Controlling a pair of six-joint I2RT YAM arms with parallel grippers.
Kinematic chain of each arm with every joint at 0, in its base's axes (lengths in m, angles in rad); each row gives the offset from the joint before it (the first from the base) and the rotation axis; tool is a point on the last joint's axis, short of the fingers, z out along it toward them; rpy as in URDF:
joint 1: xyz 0 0 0.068 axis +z
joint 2: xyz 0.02 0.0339 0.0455 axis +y
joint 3: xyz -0.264 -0.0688 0 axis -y
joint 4: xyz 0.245 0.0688 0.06 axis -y
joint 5: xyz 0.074 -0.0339 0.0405 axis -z
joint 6: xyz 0.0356 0 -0.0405 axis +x
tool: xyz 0 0 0 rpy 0 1.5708 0
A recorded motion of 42 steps. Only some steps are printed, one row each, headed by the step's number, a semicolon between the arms.
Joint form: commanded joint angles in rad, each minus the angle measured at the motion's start. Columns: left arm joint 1, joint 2, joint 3, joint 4, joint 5, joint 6; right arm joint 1, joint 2, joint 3, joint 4, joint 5, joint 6.
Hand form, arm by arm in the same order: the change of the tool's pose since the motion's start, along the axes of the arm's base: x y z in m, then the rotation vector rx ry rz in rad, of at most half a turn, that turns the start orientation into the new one. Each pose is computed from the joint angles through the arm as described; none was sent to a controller.
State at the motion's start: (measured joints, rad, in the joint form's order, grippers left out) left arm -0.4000 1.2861 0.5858 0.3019 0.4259 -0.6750; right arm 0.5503 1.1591 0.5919 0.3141 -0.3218 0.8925
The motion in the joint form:
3: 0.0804 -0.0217 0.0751 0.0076 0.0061 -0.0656; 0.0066 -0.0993 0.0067 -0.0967 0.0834 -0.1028
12: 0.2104 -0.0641 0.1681 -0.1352 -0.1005 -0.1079; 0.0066 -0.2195 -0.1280 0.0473 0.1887 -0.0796
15: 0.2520 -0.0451 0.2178 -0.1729 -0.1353 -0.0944; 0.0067 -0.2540 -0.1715 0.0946 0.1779 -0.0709
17: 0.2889 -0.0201 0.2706 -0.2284 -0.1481 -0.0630; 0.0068 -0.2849 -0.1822 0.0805 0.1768 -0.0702
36: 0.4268 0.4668 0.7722 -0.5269 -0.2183 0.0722; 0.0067 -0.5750 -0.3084 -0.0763 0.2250 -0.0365
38: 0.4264 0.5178 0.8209 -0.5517 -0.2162 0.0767; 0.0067 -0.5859 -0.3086 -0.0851 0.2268 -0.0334
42: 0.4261 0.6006 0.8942 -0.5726 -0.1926 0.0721; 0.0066 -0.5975 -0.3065 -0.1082 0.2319 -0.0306
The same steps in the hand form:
3: 0.0162 0.0172 0.0312 -0.0816 -0.0517 0.0948; -0.0123 -0.0090 0.0148 -0.0791 -0.0932 -0.0499
12: 0.0283 0.0550 0.0590 -0.0743 -0.0375 0.3390; -0.0310 -0.0250 0.0079 -0.0122 -0.1912 -0.1648
15: 0.0373 0.0666 0.0675 -0.0505 -0.0450 0.4094; -0.0376 -0.0286 0.0043 0.0186 -0.2153 -0.1577
17: 0.0458 0.0766 0.0735 -0.0123 -0.0389 0.4483; -0.0420 -0.0313 0.0048 0.0229 -0.2197 -0.1569
36: 0.1628 0.1222 0.0575 0.2032 0.1658 0.5817; -0.0790 -0.0564 -0.0104 0.0434 -0.2049 -0.2102
38: 0.1741 0.1223 0.0517 0.2127 0.1902 0.5746; -0.0802 -0.0572 -0.0100 0.0465 -0.2043 -0.2126
42: 0.1926 0.1218 0.0410 0.2048 0.2236 0.5535; -0.0814 -0.0582 -0.0101 0.0419 -0.1954 -0.2178

